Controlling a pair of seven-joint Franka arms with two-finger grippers.
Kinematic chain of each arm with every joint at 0, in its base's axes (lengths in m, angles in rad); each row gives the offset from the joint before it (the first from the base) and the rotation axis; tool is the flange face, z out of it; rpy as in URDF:
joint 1: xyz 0 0 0.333 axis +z
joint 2: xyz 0 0 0 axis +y
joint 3: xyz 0 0 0.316 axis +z
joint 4: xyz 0.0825 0 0 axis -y
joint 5: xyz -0.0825 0 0.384 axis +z
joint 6: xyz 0 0 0 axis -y
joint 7: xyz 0.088 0 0 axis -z
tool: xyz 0 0 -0.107 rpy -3.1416 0 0
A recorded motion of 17 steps. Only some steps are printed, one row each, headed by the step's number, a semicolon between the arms.
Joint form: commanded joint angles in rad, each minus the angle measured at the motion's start. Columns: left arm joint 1, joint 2, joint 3, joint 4, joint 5, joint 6, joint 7; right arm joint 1, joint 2, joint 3, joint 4, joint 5, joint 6, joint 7.
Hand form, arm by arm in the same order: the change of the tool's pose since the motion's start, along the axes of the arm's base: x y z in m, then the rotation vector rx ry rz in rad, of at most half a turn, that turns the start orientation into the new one. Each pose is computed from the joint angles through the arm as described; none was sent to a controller.
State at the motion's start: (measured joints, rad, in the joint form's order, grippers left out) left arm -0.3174 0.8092 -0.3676 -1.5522 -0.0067 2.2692 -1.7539; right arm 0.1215 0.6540 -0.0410 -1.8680 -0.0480 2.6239 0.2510
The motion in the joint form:
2: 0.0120 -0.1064 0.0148 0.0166 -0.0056 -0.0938 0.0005; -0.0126 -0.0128 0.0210 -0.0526 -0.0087 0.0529 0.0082
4: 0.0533 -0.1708 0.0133 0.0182 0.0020 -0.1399 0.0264; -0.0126 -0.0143 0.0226 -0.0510 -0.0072 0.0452 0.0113
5: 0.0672 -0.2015 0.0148 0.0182 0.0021 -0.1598 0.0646; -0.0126 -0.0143 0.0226 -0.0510 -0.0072 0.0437 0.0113
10: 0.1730 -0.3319 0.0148 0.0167 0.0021 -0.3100 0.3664; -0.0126 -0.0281 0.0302 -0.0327 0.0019 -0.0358 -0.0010
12: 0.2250 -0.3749 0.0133 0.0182 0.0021 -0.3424 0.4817; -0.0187 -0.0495 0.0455 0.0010 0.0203 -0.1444 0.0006
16: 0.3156 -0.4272 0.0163 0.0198 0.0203 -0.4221 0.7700; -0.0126 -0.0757 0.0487 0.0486 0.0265 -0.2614 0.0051
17: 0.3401 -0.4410 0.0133 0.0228 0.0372 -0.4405 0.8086; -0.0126 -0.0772 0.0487 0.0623 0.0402 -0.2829 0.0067
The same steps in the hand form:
2: 0.0157 0.0132 0.0685 0.0143 -0.0385 0.0064; -0.0126 0.0040 -0.0070 0.0124 -0.0118 0.0047
4: 0.0304 0.0378 0.1088 0.0195 -0.0720 0.0073; -0.0125 0.0049 -0.0062 0.0137 -0.0072 0.0014
5: 0.0347 0.0475 0.1275 0.0173 -0.0921 -0.0188; -0.0127 0.0049 -0.0064 0.0135 -0.0058 0.0013
10: 0.0510 0.1181 0.2003 0.0227 -0.1364 -0.2376; -0.0119 0.0088 0.0017 0.0143 0.0423 0.0090
12: 0.0590 0.1509 0.2262 0.0188 -0.1677 -0.3051; -0.0082 0.0139 0.0184 0.0260 0.0970 -0.0036
16: 0.0678 0.2132 0.2532 0.0240 -0.1865 -0.5150; -0.0016 0.0201 0.0441 0.0246 0.1402 -0.0063
17: 0.0693 0.2289 0.2619 0.0396 -0.1909 -0.5398; 0.0007 0.0205 0.0489 0.0337 0.1474 -0.0176

